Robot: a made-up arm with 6 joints.
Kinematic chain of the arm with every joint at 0, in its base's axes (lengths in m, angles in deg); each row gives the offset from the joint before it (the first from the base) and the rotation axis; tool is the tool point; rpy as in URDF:
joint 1: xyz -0.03 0 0.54 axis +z
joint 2: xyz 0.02 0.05 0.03 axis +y
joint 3: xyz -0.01 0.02 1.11 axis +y
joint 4: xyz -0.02 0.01 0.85 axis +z
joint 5: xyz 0 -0.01 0.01 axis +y
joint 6: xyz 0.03 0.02 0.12 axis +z
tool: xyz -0.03 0.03 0 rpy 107.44 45.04 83.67
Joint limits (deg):
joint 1: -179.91..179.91
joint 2: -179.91..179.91
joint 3: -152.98..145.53
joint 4: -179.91..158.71
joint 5: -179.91..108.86
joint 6: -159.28..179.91
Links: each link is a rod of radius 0.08 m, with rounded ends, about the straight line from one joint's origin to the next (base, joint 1, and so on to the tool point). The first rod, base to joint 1, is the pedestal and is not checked.
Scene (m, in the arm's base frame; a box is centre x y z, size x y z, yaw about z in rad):
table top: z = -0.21
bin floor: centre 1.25 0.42 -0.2 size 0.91 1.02 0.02 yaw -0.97
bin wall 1: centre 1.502 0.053 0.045 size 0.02 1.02 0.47 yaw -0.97
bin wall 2: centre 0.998 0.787 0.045 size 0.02 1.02 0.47 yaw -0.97
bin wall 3: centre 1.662 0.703 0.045 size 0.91 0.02 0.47 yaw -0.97
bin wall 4: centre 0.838 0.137 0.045 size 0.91 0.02 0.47 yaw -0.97
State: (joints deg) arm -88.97 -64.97 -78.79 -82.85 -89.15 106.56
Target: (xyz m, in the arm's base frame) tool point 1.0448 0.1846 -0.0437
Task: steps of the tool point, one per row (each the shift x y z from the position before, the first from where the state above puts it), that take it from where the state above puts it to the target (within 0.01 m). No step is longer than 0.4 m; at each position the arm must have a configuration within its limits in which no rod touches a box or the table.
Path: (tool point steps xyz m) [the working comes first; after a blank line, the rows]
Joints at the target: -159.92 -76.06 -98.98 -82.81 -90.33 106.69
Straight joint move there: touches bin wall 2.

1: 0.3377 -0.1500 0.0590
2: 0.2725 -0.2274 0.0570
3: 0.1904 -0.2816 0.0550
4: 0.0987 -0.3083 0.0523
5: 0.0062 -0.3067 0.0496
6: 0.0345 0.0126 -0.1945
7: 0.0006 0.0002 -0.2048
8: -0.0350 -0.0127 -0.2081

